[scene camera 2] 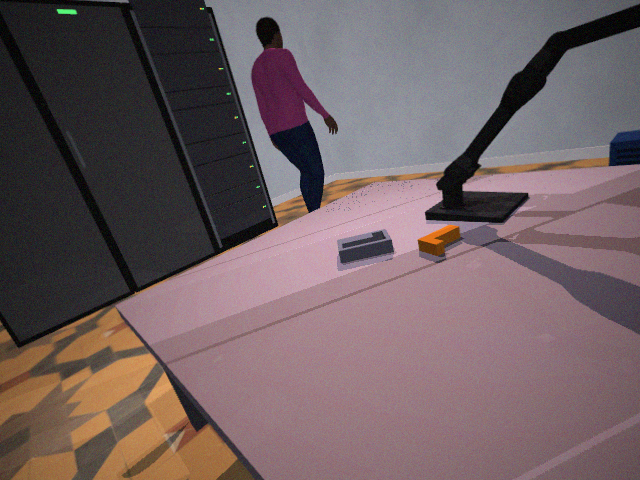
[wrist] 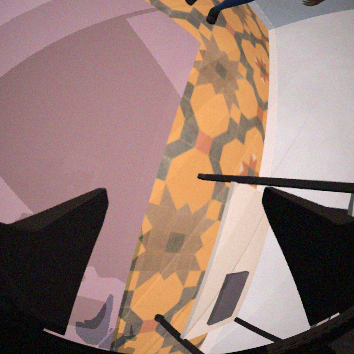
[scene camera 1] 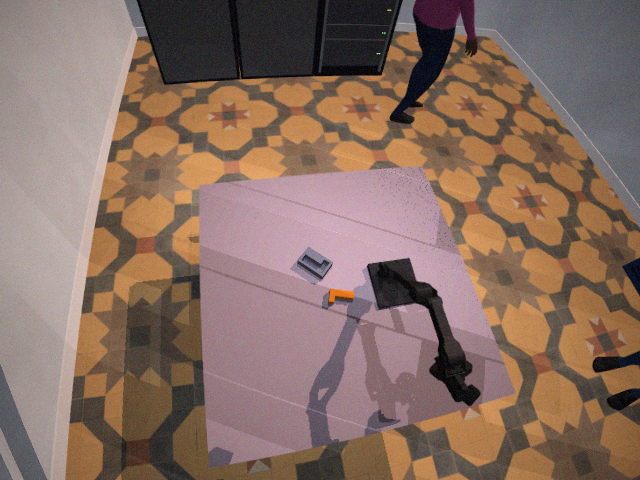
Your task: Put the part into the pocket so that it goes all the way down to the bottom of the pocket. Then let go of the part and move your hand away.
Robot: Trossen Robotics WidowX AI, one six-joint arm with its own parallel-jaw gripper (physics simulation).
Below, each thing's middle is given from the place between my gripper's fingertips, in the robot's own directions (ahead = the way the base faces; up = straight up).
Now: hand 54 cm to the left of the orange L-shaped part [scene camera 2: 433, 243], 22 cm short of it and 17 cm above it.
